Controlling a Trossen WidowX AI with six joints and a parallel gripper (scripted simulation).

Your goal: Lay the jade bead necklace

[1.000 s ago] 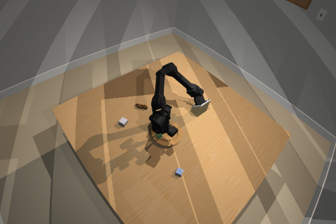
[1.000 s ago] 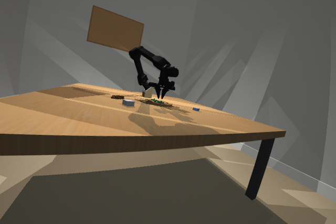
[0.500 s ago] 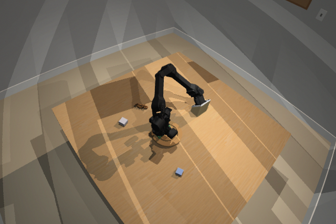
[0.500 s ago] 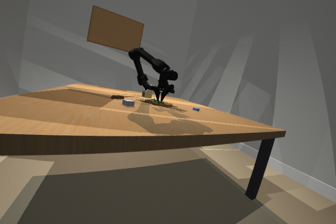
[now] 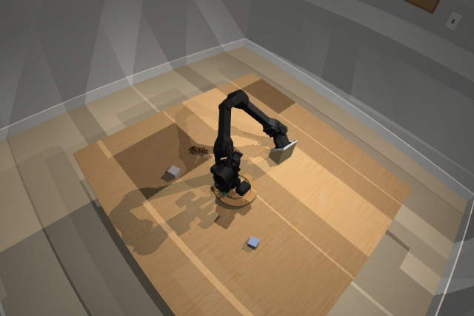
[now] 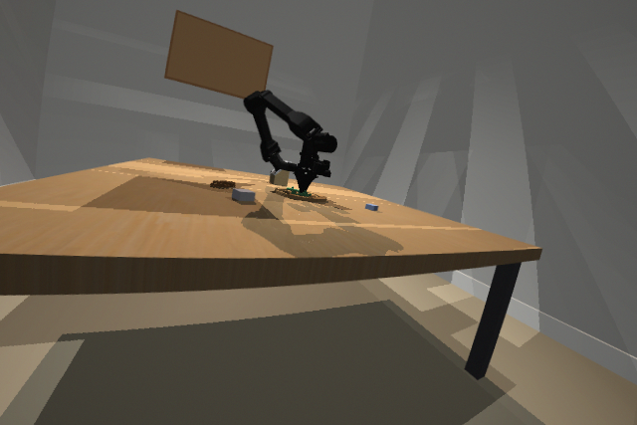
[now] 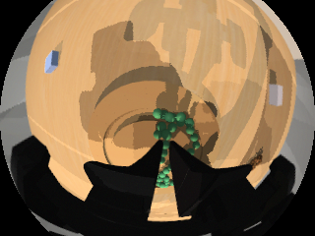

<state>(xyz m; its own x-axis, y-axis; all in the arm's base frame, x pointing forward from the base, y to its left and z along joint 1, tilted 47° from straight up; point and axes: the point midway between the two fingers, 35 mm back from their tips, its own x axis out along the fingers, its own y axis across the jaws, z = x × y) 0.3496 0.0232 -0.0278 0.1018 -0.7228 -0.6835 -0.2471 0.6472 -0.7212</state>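
Now: the round wooden bead board 4 cm behind my gripper tip, 1 cm to the left of it and 1 cm below it. Round my gripper tip: blue block 27 cm to the left, 6 cm ahead, 1 cm below; then pale grey block 21 cm to the right, 17 cm ahead, 1 cm below.
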